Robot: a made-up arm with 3 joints. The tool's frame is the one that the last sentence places.
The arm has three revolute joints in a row. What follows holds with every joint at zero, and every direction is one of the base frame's. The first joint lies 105.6 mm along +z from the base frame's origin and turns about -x. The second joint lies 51.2 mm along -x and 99.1 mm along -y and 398.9 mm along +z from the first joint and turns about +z. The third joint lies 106.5 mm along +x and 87.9 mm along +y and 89.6 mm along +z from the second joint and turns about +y. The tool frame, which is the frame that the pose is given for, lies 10.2 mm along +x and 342.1 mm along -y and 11 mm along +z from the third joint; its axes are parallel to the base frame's.
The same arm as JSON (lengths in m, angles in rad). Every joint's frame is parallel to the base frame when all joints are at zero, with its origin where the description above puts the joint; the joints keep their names.
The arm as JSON. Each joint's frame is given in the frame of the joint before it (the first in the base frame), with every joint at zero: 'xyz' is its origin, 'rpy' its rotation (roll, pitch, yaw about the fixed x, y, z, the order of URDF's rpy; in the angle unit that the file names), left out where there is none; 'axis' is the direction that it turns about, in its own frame. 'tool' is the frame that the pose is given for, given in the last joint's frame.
{
  "units": {
    "length": "m",
    "angle": "rad"
  },
  "joints": [
    {
      "name": "joint 1",
      "type": "revolute",
      "origin": {
        "xyz": [
          0.0,
          0.0,
          0.1056
        ]
      },
      "axis": "-x"
    },
    {
      "name": "joint 2",
      "type": "revolute",
      "origin": {
        "xyz": [
          -0.0512,
          -0.0991,
          0.3989
        ]
      },
      "axis": "+z"
    },
    {
      "name": "joint 3",
      "type": "revolute",
      "origin": {
        "xyz": [
          0.1065,
          0.0879,
          0.0896
        ]
      },
      "axis": "+y"
    }
  ],
  "tool": {
    "origin": {
      "xyz": [
        0.0102,
        -0.3421,
        0.011
      ]
    }
  }
}

